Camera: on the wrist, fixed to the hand. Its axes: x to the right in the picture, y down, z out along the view.
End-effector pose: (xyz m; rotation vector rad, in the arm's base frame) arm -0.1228 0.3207 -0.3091 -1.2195 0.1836 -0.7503
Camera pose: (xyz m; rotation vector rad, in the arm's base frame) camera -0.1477 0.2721 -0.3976 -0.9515 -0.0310 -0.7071
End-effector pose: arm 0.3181 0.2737 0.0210 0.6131 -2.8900 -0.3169
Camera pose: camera 0.3224 0.3197 0.1141 0.6959 -3.0554 0.1214
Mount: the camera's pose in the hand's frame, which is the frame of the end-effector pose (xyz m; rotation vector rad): -0.0118 0.0619 -0.0827 0.3202 -0.0977 -0.0224
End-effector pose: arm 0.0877 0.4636 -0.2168 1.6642 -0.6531 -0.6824
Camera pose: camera 0.1368 0.5154 -0.1412 1.9431 -0.8492 -0.7058
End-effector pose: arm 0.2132 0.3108 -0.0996 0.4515 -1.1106 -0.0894
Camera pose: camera 0.2712 0.3957 -0.1152 0.7521 -1.2212 0.0486
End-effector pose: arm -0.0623 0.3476 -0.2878 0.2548 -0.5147 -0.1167
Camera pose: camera -0.0283 0.4267 -0.3461 0.5698 -0.6276 -0.0682
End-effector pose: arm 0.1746 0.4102 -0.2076 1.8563 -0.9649 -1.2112
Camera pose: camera 0.2362 0.4045 -0.1240 2.0722 -1.2555 -1.2262
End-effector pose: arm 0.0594 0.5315 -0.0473 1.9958 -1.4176 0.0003
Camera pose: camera 0.0335 0.5736 0.0442 2.2983 -1.5344 0.1290
